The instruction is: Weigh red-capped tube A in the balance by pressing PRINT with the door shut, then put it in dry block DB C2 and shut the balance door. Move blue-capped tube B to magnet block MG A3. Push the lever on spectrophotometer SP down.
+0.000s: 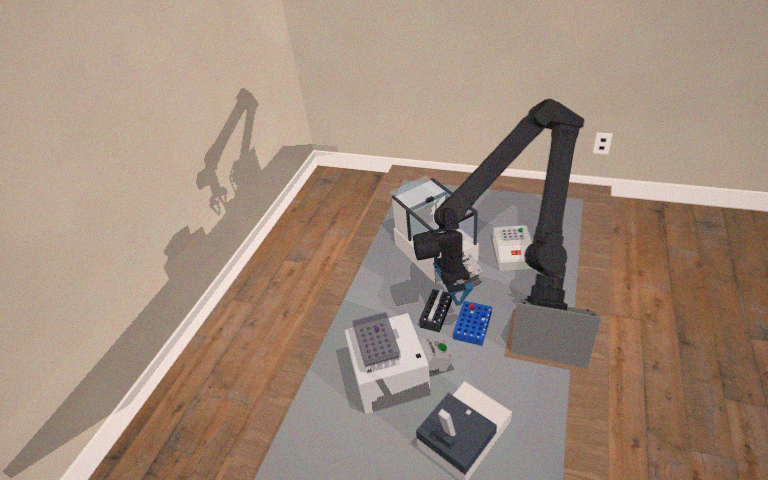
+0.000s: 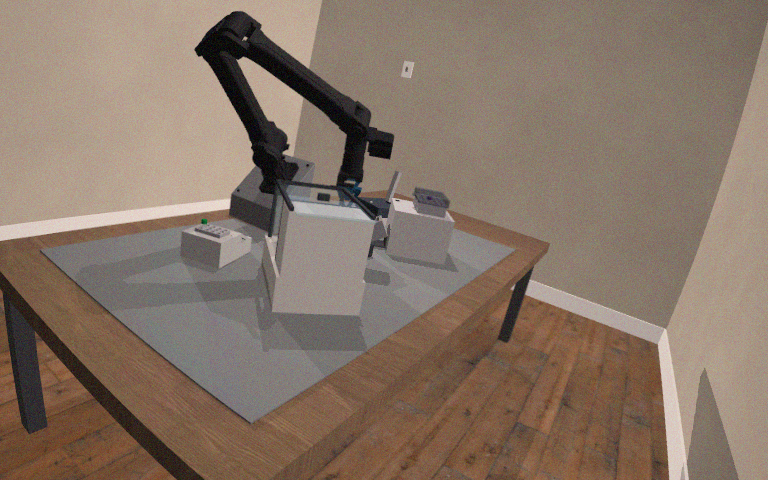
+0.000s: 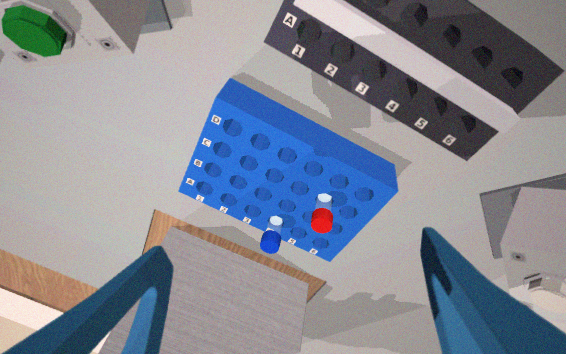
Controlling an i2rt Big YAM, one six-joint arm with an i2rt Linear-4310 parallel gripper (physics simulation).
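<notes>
Red-capped tube A (image 1: pixel 471 306) (image 3: pixel 322 220) and blue-capped tube B (image 3: pixel 270 242) stand in the blue rack (image 1: pixel 464 338) (image 3: pixel 310 137); tube B is in row A near column 4. My gripper (image 1: pixel 462 295) (image 2: pixel 349 195) (image 3: pixel 287 248) is open and empty above the rack. The black magnet block (image 1: pixel 431 325) (image 3: pixel 480 141) with a white bar lies beside the rack. The balance (image 1: pixel 415 257) (image 2: pixel 321 260) is a white, glass-topped case; I cannot tell its door's state. A grey block with holes (image 1: pixel 376 345) (image 2: pixel 432 198), apparently the dry block, sits on a white box. The spectrophotometer's white lever (image 1: pixel 446 422) (image 2: pixel 393 185) stands raised.
A white keypad box (image 1: pixel 504 257) (image 2: pixel 199 247) with a green button stands beside the balance. A small device with a green button (image 1: pixel 442 346) (image 3: pixel 34 31) sits between the rack and the white box (image 1: pixel 396 390) (image 2: pixel 416 237). My arm's grey base (image 1: pixel 555 336) is close to the rack.
</notes>
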